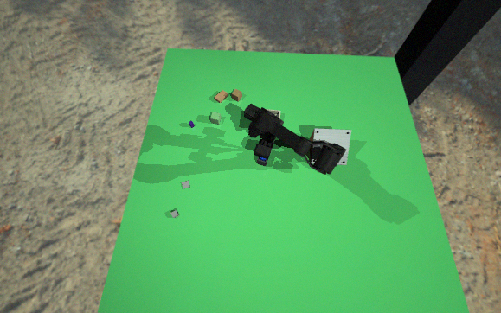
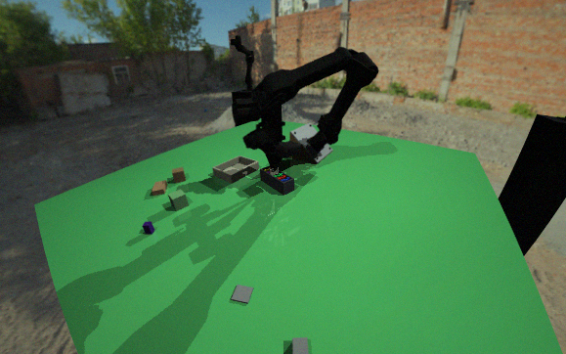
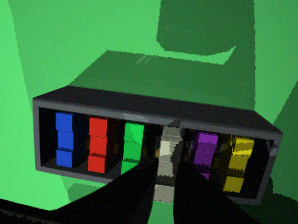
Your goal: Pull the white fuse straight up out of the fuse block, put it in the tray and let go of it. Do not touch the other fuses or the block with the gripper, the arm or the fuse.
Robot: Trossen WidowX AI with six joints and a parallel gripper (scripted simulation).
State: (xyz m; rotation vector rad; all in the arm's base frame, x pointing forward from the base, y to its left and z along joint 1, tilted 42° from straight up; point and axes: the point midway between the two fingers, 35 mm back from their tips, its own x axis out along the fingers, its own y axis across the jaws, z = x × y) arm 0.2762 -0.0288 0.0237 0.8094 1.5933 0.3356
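The tray lies 170 mm to the right of my gripper tip and 50 mm below it. The rest, counted from my gripper tip: white fuse 10 mm below.
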